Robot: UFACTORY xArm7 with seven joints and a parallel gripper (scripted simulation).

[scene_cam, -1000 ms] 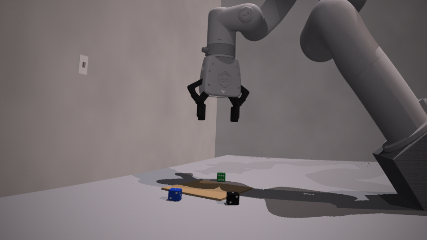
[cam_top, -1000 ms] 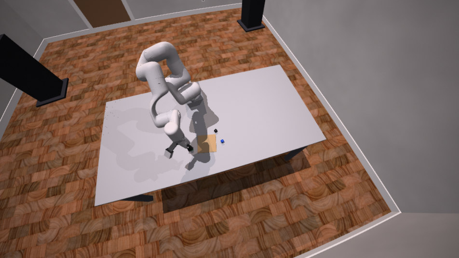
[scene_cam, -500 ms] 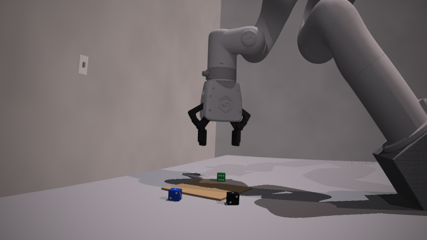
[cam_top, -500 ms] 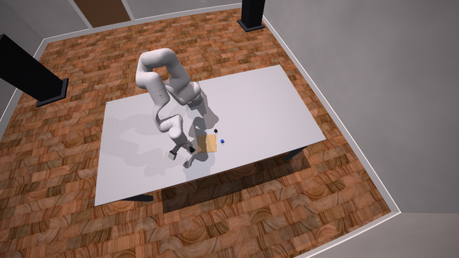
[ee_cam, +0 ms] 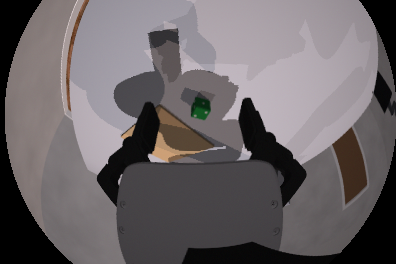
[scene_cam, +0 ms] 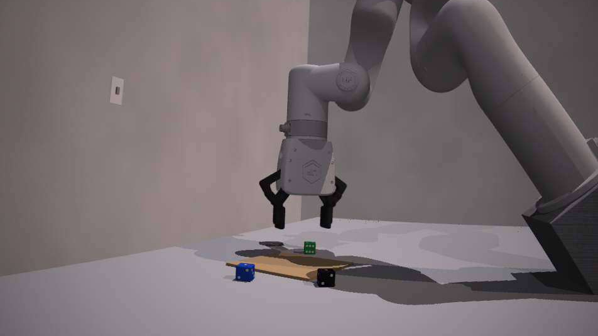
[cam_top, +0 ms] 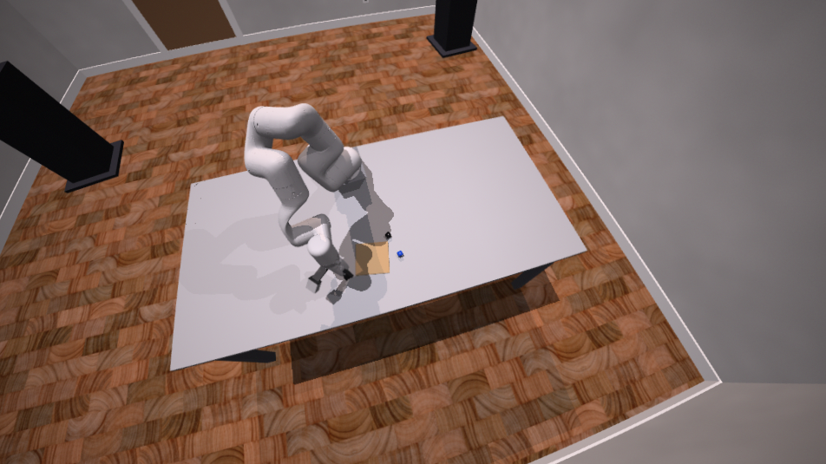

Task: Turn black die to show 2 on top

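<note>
Right now my hand is 2 cm past the green die, 2 cm to the right of it and 4 cm above it. The rest, counted from my hand: black die 9 cm behind, 24 cm to the left, 4 cm below; then blue die 1 cm ahead, 26 cm to the left, 4 cm below; then tan mat 2 cm behind, 14 cm to the left, 5 cm below.
</note>
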